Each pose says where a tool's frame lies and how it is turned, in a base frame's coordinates. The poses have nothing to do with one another.
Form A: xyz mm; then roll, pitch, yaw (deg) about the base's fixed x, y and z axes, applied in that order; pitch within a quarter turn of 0, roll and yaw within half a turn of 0.
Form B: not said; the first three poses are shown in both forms.
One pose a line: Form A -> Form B
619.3 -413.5 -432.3 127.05 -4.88 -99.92 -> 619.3 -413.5 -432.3 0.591 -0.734 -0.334 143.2
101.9 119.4 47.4 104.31 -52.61 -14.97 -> 101.9 119.4 47.4 0.826 -0.448 0.341 107.6
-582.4 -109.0 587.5 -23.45 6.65 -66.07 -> -582.4 -109.0 587.5 -0.247 0.281 -0.928 68.6
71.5 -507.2 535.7 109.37 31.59 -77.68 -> 71.5 -507.2 535.7 0.743 -0.387 -0.546 145.8
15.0 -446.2 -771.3 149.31 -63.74 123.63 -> 15.0 -446.2 -771.3 -0.543 -0.698 -0.467 139.9
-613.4 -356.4 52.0 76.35 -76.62 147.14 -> -613.4 -356.4 52.0 -0.616 -0.334 -0.713 157.7
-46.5 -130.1 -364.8 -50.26 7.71 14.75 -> -46.5 -130.1 -364.8 -0.948 0.013 0.319 53.7
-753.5 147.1 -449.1 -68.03 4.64 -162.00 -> -753.5 147.1 -449.1 -0.055 0.564 -0.824 162.5
